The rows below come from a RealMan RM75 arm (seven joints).
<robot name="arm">
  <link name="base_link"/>
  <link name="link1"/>
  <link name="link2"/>
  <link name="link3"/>
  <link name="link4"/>
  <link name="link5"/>
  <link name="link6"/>
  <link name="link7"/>
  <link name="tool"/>
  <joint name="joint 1" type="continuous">
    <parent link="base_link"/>
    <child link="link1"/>
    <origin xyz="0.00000 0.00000 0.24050"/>
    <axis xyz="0 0 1"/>
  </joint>
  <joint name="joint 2" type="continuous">
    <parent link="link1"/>
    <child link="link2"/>
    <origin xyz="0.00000 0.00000 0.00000" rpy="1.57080 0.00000 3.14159"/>
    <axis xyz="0 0 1"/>
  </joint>
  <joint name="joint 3" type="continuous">
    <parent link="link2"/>
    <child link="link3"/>
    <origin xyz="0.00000 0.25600 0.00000" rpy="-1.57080 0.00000 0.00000"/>
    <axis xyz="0 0 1"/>
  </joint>
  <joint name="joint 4" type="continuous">
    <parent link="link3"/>
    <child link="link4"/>
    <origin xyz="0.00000 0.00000 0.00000" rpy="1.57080 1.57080 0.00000"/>
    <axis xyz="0 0 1"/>
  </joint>
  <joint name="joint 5" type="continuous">
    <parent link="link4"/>
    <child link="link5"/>
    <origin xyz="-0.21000 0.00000 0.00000" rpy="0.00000 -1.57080 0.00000"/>
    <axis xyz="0 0 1"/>
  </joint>
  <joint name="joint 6" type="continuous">
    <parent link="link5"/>
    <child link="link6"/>
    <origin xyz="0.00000 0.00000 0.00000" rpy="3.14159 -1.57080 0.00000"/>
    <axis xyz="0 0 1"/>
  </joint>
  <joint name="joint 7" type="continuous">
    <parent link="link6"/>
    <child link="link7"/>
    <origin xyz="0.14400 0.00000 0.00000" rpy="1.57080 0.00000 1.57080"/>
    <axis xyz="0 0 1"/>
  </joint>
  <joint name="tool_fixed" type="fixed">
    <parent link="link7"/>
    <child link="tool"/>
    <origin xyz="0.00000 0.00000 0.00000"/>
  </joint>
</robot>
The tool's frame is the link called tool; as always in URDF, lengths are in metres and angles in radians. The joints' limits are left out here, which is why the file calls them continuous.
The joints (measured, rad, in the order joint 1, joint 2, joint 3, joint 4, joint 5, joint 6, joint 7), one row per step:
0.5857 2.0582 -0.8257 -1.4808 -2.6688 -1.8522 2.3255
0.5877 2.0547 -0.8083 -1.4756 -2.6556 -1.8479 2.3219
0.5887 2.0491 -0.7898 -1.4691 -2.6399 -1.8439 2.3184
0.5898 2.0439 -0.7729 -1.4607 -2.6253 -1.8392 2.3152
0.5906 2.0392 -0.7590 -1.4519 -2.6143 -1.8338 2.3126
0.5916 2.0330 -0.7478 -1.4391 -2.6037 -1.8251 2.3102
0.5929 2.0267 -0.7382 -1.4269 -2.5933 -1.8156 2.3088
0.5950 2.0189 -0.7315 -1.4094 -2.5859 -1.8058 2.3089
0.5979 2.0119 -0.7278 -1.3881 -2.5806 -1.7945 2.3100
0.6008 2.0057 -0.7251 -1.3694 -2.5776 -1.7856 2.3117
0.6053 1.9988 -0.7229 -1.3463 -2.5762 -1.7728 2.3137
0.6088 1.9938 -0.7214 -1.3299 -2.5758 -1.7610 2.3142
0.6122 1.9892 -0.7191 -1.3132 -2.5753 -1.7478 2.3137
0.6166 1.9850 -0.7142 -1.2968 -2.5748 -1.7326 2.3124
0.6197 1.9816 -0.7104 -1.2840 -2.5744 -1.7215 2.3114
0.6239 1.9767 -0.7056 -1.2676 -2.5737 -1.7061 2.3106
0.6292 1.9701 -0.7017 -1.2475 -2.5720 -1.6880 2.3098
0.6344 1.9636 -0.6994 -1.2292 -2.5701 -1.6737 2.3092
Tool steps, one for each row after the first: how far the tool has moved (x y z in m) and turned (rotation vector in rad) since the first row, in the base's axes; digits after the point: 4 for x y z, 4 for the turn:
0.0004 0.0012 0.0025 0.0131 0.0168 0.0025
0.0013 0.0023 0.0058 0.0272 0.0350 0.0041
0.0023 0.0034 0.0084 0.0398 0.0526 0.0049
0.0036 0.0044 0.0107 0.0509 0.0664 0.0042
0.0053 0.0060 0.0126 0.0617 0.0786 0.0030
0.0067 0.0077 0.0146 0.0729 0.0897 0.0025
0.0088 0.0096 0.0160 0.0804 0.0986 -0.0023
0.0110 0.0117 0.0163 0.0847 0.1066 -0.0092
0.0130 0.0134 0.0164 0.0874 0.1125 -0.0166
0.0152 0.0158 0.0163 0.0912 0.1175 -0.0253
0.0169 0.0179 0.0164 0.0962 0.1197 -0.0298
0.0186 0.0201 0.0165 0.1023 0.1221 -0.0337
0.0202 0.0227 0.0170 0.1121 0.1255 -0.0363
0.0215 0.0246 0.0173 0.1190 0.1281 -0.0388
0.0232 0.0272 0.0181 0.1294 0.1311 -0.0418
0.0249 0.0304 0.0189 0.1405 0.1342 -0.0445
0.0262 0.0332 0.0195 0.1479 0.1367 -0.0466

